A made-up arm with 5 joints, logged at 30 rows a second.
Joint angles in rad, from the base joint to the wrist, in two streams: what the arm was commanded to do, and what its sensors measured. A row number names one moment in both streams.
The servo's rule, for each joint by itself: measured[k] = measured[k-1] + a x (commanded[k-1-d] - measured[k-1]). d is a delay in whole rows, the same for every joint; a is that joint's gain. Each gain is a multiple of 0.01, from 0.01 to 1. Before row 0 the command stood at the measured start. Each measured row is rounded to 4 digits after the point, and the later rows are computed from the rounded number. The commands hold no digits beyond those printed.
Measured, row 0:
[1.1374, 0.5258, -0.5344, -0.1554, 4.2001]
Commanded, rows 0 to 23:
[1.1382, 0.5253, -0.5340, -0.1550, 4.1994]
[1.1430, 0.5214, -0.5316, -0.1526, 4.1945]
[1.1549, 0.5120, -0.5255, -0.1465, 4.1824]
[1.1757, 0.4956, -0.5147, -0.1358, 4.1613]
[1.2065, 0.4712, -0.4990, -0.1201, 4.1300]
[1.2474, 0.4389, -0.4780, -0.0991, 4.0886]
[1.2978, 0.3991, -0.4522, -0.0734, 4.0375]
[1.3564, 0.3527, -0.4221, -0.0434, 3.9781]
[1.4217, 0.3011, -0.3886, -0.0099, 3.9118]
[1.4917, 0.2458, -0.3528, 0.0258, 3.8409]
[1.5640, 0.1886, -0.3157, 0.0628, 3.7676]
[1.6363, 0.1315, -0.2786, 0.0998, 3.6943]
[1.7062, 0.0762, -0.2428, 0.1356, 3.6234]
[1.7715, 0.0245, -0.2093, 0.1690, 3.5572]
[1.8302, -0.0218, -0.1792, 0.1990, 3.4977]
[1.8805, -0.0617, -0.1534, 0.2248, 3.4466]
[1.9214, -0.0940, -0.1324, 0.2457, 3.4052]
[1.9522, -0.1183, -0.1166, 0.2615, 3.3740]
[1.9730, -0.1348, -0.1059, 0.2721, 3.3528]
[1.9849, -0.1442, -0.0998, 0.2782, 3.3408]
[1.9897, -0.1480, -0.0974, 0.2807, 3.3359]
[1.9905, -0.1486, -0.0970, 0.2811, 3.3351]
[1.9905, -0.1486, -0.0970, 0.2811, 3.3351]
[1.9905, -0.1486, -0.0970, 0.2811, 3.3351]
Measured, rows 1 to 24:
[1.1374, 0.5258, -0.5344, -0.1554, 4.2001]
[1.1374, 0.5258, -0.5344, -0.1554, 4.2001]
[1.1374, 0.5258, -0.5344, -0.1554, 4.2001]
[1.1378, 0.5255, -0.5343, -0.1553, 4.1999]
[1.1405, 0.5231, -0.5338, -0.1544, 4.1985]
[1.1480, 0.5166, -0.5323, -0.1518, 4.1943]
[1.1624, 0.5042, -0.5291, -0.1465, 4.1857]
[1.1853, 0.4847, -0.5237, -0.1378, 4.1712]
[1.2176, 0.4577, -0.5155, -0.1250, 4.1497]
[1.2593, 0.4231, -0.5041, -0.1080, 4.1205]
[1.3098, 0.3816, -0.4893, -0.0867, 4.0835]
[1.3680, 0.3341, -0.4712, -0.0614, 4.0389]
[1.4323, 0.2820, -0.4499, -0.0326, 3.9874]
[1.5008, 0.2269, -0.4257, -0.0011, 3.9303]
[1.5713, 0.1706, -0.3992, 0.0322, 3.8689]
[1.6414, 0.1149, -0.3710, 0.0663, 3.8051]
[1.7091, 0.0616, -0.3419, 0.1002, 3.7406]
[1.7721, 0.0124, -0.3126, 0.1328, 3.6774]
[1.8285, -0.0313, -0.2839, 0.1632, 3.6174]
[1.8768, -0.0683, -0.2566, 0.1904, 3.5622]
[1.9160, -0.0978, -0.2314, 0.2139, 3.5133]
[1.9456, -0.1196, -0.2088, 0.2331, 3.4716]
[1.9660, -0.1341, -0.1892, 0.2480, 3.4376]
[1.9783, -0.1423, -0.1727, 0.2588, 3.4112]
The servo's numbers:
d 3
a 0.52 0.59 0.18 0.33 0.26

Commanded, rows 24 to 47:
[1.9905, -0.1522, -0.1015, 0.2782, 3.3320]
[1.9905, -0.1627, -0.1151, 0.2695, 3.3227]
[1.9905, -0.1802, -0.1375, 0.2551, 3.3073]
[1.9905, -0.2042, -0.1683, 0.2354, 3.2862]
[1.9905, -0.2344, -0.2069, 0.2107, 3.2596]
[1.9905, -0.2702, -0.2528, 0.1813, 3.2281]
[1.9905, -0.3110, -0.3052, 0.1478, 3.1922]
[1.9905, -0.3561, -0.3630, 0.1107, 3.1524]
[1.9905, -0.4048, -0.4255, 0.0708, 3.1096]
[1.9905, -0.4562, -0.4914, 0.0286, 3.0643]
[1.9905, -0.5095, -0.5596, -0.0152, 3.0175]
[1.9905, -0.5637, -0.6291, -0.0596, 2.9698]
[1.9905, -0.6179, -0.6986, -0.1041, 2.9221]
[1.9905, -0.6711, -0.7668, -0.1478, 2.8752]
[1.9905, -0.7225, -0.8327, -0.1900, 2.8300]
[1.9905, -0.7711, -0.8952, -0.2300, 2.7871]
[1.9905, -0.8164, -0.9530, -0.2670, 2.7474]
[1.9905, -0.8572, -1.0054, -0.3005, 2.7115]
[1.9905, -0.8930, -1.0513, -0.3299, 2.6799]
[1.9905, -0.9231, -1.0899, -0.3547, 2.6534]
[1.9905, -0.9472, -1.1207, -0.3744, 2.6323]
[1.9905, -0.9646, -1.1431, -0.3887, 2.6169]
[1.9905, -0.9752, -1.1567, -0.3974, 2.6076]
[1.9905, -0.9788, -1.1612, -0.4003, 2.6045]
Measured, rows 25 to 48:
[1.9846, -0.1460, -0.1591, 0.2662, 3.3914]
[1.9877, -0.1475, -0.1479, 0.2711, 3.3768]
[1.9892, -0.1481, -0.1387, 0.2744, 3.3660]
[1.9899, -0.1505, -0.1320, 0.2757, 3.3572]
[1.9902, -0.1577, -0.1290, 0.2737, 3.3482]
[1.9904, -0.1710, -0.1305, 0.2676, 3.3376]
[1.9905, -0.1906, -0.1373, 0.2570, 3.3242]
[1.9905, -0.2164, -0.1498, 0.2417, 3.3074]
[1.9905, -0.2481, -0.1683, 0.2218, 3.2868]
[1.9905, -0.2852, -0.1929, 0.1974, 3.2622]
[1.9905, -0.3270, -0.2235, 0.1688, 3.2337]
[1.9905, -0.3729, -0.2599, 0.1365, 3.2014]
[1.9905, -0.4220, -0.3016, 0.1009, 3.1658]
[1.9905, -0.4736, -0.3480, 0.0626, 3.1272]
[1.9905, -0.5268, -0.3986, 0.0223, 3.0863]
[1.9905, -0.5805, -0.4526, -0.0194, 3.0436]
[1.9905, -0.6340, -0.5092, -0.0618, 2.9998]
[1.9905, -0.6862, -0.5674, -0.1041, 2.9557]
[1.9905, -0.7363, -0.6264, -0.1456, 2.9119]
[1.9905, -0.7836, -0.6852, -0.1857, 2.8691]
[1.9905, -0.8270, -0.7428, -0.2236, 2.8281]
[1.9905, -0.8659, -0.7983, -0.2587, 2.7896]
[1.9905, -0.8996, -0.8508, -0.2904, 2.7542]
[1.9905, -0.9277, -0.8994, -0.3181, 2.7225]

